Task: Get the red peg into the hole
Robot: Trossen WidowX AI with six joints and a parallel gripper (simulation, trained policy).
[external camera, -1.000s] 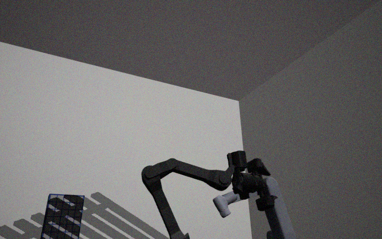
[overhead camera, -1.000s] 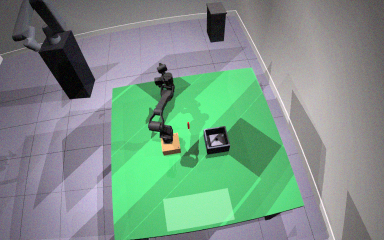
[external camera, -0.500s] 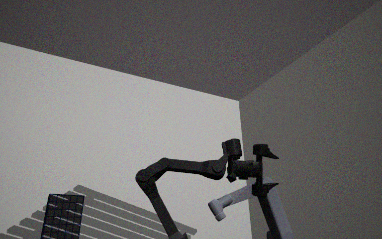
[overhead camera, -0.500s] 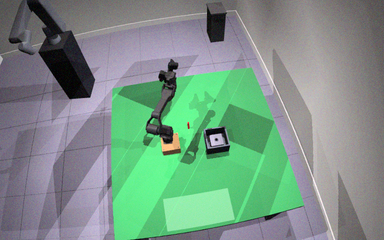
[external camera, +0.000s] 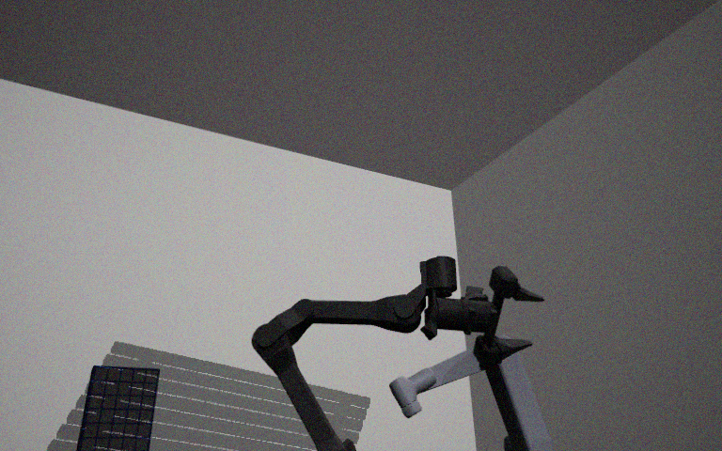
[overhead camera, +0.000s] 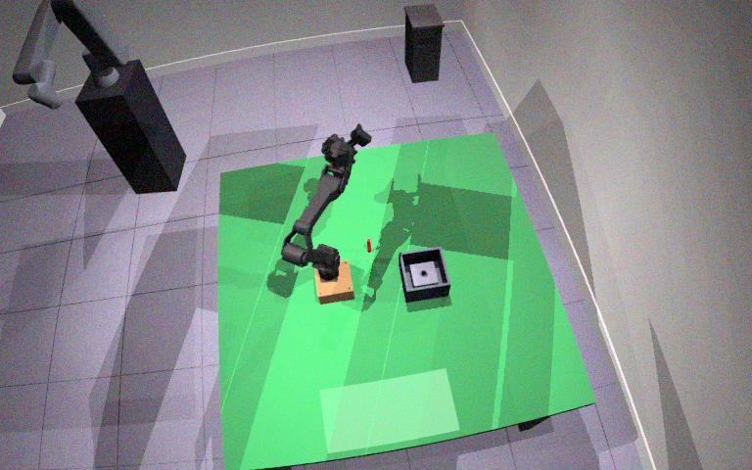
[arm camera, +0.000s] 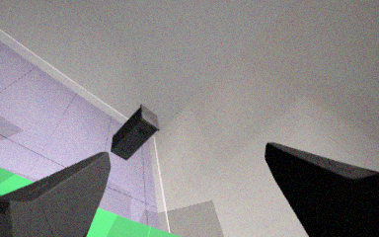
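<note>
Now: gripper tip 4 cm short of the red peg, 23 cm to the left of it and 39 cm above it. Also, from my gripper tip: grey box 24 cm ahead, 37 cm to the right, 41 cm below; then pale plate 24 cm ahead, 37 cm to the right, 39 cm below.
</note>
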